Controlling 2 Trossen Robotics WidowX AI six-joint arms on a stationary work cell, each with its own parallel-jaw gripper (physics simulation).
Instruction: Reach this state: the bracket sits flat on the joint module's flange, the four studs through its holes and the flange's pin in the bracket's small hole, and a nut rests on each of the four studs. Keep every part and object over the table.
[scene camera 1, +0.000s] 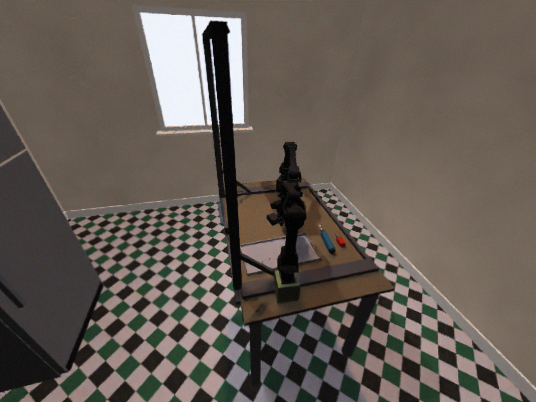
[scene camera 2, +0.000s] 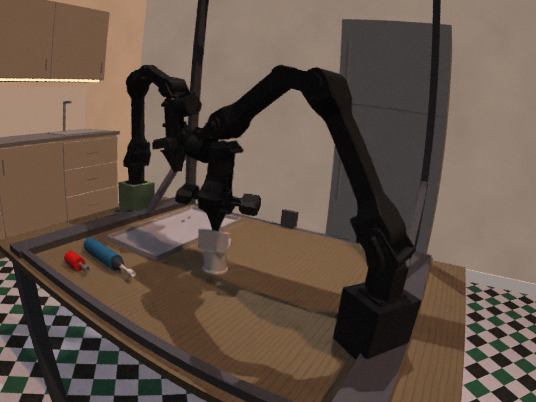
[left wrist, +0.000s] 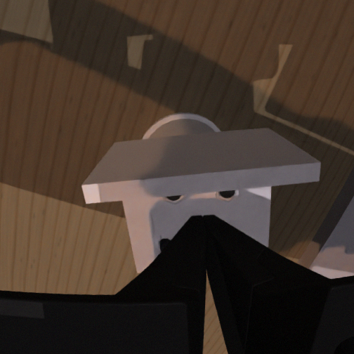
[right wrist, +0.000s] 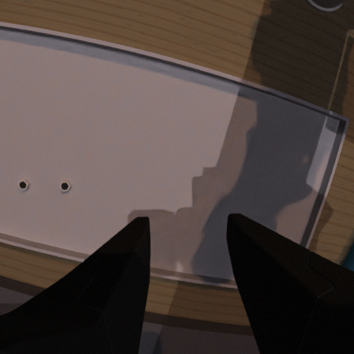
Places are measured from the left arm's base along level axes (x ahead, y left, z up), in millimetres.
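Pixels of known places: left gripper, between the fingertips: (scene camera 2: 215, 233); right gripper, between the fingertips: (scene camera 1: 283, 224) (scene camera 2: 177, 171); left arm's base, origin of its link: (scene camera 1: 284, 178) (scene camera 2: 382, 294); right arm's base, origin of its link: (scene camera 1: 287, 277) (scene camera 2: 136, 182).
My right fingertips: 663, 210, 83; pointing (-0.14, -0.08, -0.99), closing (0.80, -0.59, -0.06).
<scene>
For each thing: its middle in the pictures, then the offset to it from my right fingertips, as dx, dy, dz.
- white joint module, middle of its body: (scene camera 2: 215, 255) -263, -43, -156
- pale bracket, middle of its body: (scene camera 2: 215, 236) -265, -44, -106
- white tray, middle of its body: (scene camera 2: 177, 228) (scene camera 1: 279, 252) +24, -4, -185
- blue-handled tool, middle of its body: (scene camera 2: 108, 257) (scene camera 1: 325, 237) -192, +224, -173
- red-handled tool, middle of its body: (scene camera 2: 78, 263) (scene camera 1: 339, 239) -210, +304, -176
The white joint module (scene camera 2: 215, 263) (left wrist: 182, 118) stands upright on the table. The pale bracket (scene camera 2: 213, 240) (left wrist: 200, 155) is on top of it, its wall standing up; whether its base is fully flat is hidden. Two dark holes or stud ends with light, nut-like rims (left wrist: 174, 197) (left wrist: 227, 194) show by the wall, partly hidden. My left gripper (left wrist: 202, 226) (scene camera 2: 216, 228) is shut and empty, its tips over the bracket's base, hiding part of it. Two nuts (right wrist: 23, 185) (right wrist: 65, 186) lie apart on the tray. My right gripper (right wrist: 188, 227) (scene camera 2: 175, 169) is open and empty above the tray.
The white tray (right wrist: 125, 125) (scene camera 2: 145, 240) (scene camera 1: 255, 256) has low walls. A blue-handled tool (scene camera 2: 101, 253) (scene camera 1: 327, 241) and a red-handled tool (scene camera 2: 74, 260) (scene camera 1: 341, 241) lie on the table near its edge. The two arms reach close together above the module and tray.
</scene>
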